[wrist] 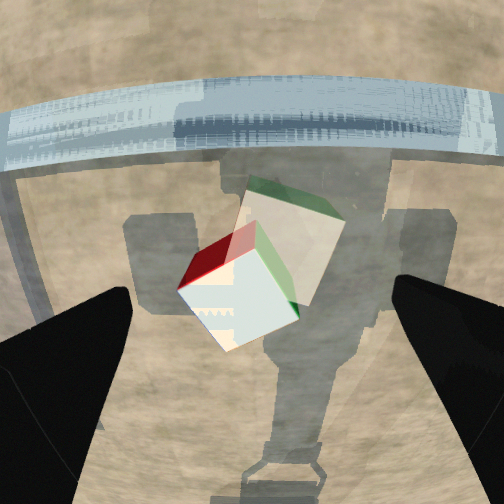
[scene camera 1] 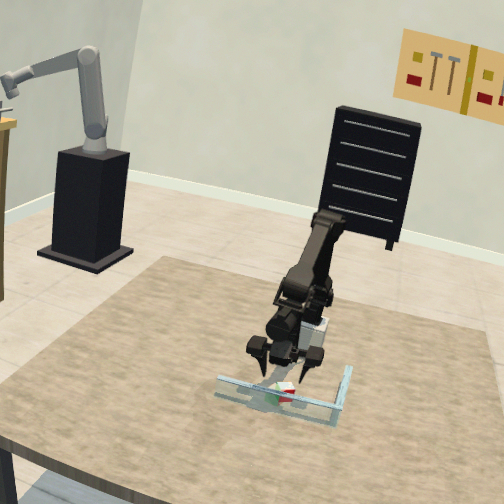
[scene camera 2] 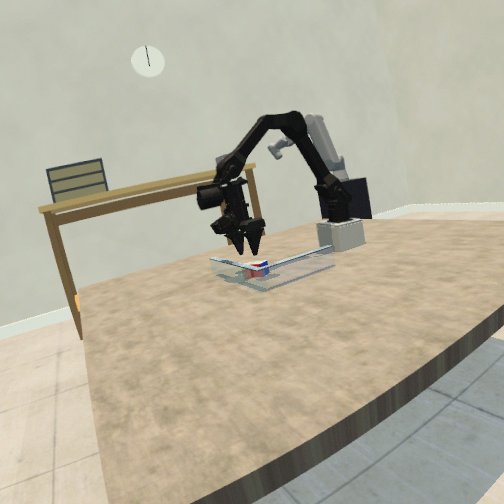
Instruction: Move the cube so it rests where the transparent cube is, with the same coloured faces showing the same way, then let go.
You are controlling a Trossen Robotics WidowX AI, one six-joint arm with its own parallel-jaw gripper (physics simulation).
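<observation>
The cube [wrist: 240, 295] lies on the table between my open gripper fingers [wrist: 255, 330], with a pale face up, a red face on its left and a green edge on its right. The transparent cube [wrist: 295, 240] overlaps it just behind and to the right, turned at a different angle. In scene camera 1 the cube [scene camera 1: 284, 392] sits under my gripper [scene camera 1: 284, 358], which hovers above it without touching. In scene camera 2 the cube [scene camera 2: 259, 266] shows red and blue below the gripper [scene camera 2: 248, 235].
A low glass L-shaped fence [scene camera 1: 300, 400] borders the cube on two sides; it shows as a curved bar [wrist: 250, 125] in the wrist view. A black slatted rack [scene camera 1: 372, 178] and a second arm on a pedestal [scene camera 1: 88, 200] stand beyond the table.
</observation>
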